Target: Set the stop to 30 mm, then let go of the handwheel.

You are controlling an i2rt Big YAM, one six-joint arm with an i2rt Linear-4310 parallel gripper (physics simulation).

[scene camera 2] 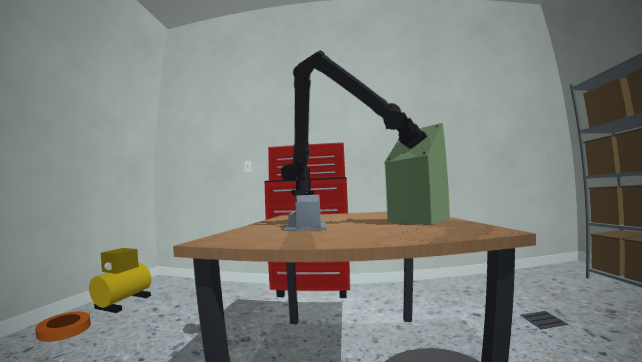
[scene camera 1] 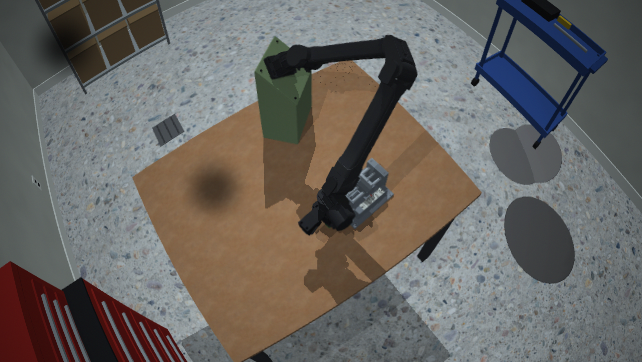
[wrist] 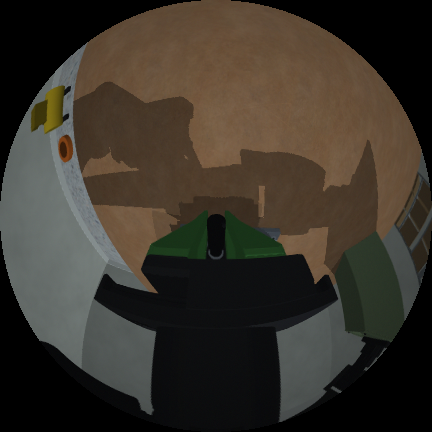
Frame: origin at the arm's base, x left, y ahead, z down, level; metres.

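Where they show: gripper, between the fingertips: [wrist: 215, 215]; arm's base, origin of its link: [scene camera 2: 413, 138] [scene camera 1: 279, 66].
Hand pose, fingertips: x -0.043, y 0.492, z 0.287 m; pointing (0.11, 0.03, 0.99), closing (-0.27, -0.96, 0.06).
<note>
Each offset is from my fingertips to the top centre of the thing. "spot": to the spot under its first point.
The grey device {spot: dx +0.228, dy -0.071, dz -0.055 m} [scene camera 1: 381, 172] [scene camera 2: 308, 214] stands on the wooden table [scene camera 1: 210, 260] [scene camera 2: 360, 250], and a small part of it {spot: dx +0.037, dy -0.093, dz +0.035 m} [wrist: 271, 233] shows behind the right finger in the wrist view. Its low part holds small pale pieces {spot: dx +0.163, dy -0.013, dz -0.010 m} [scene camera 1: 372, 199]. My gripper [wrist: 215, 215] points down at the device with its green fingers nearly together, shut on a black handle of the handwheel. The handwheel's rim does not show clearly. In both scene views, the fingertips are hidden by the arm or the device. The stop and any scale or 30 mm mark cannot be made out.
The green pedestal [scene camera 1: 281, 112] [scene camera 2: 407, 192] [wrist: 372, 285] carries the arm at one side of the table. A red tool cabinet [scene camera 1: 137, 320] [scene camera 2: 306, 200], a blue cart [scene camera 1: 525, 92] and a shelf unit [scene camera 2: 580, 150] stand away from the table.
</note>
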